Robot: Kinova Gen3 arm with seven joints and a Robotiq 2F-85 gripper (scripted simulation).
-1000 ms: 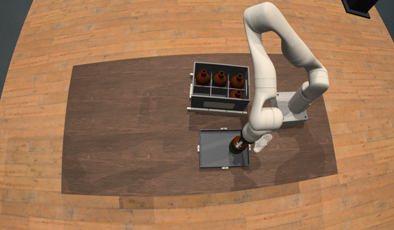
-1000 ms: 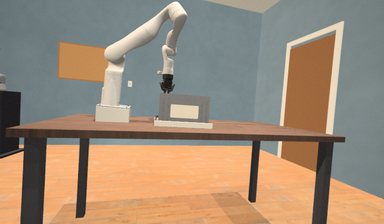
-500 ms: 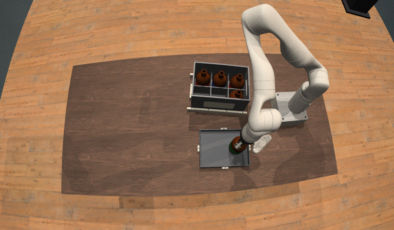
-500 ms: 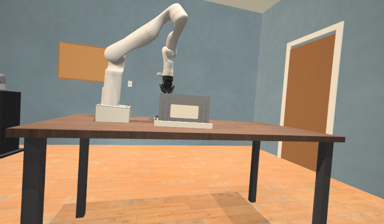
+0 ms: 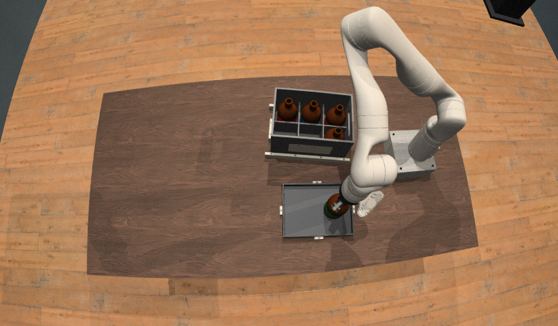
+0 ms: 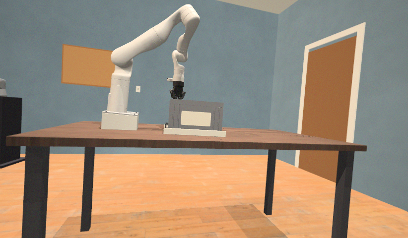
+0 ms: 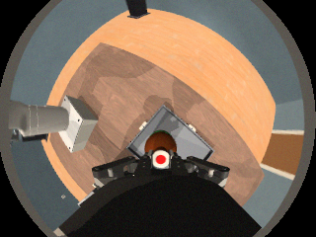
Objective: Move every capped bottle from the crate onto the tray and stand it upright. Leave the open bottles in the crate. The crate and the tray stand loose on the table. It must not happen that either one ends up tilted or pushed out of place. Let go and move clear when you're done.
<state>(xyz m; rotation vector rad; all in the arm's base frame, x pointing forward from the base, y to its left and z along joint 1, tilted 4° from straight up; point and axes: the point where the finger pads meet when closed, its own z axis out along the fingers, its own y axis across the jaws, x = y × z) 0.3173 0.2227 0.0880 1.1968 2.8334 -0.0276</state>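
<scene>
The capped bottle is 7 cm below my hand. Also, from my hand: grey tray (5 cm ahead, 16 cm below); then crate (10 cm ahead, 29 cm to the right, 9 cm below).
</scene>
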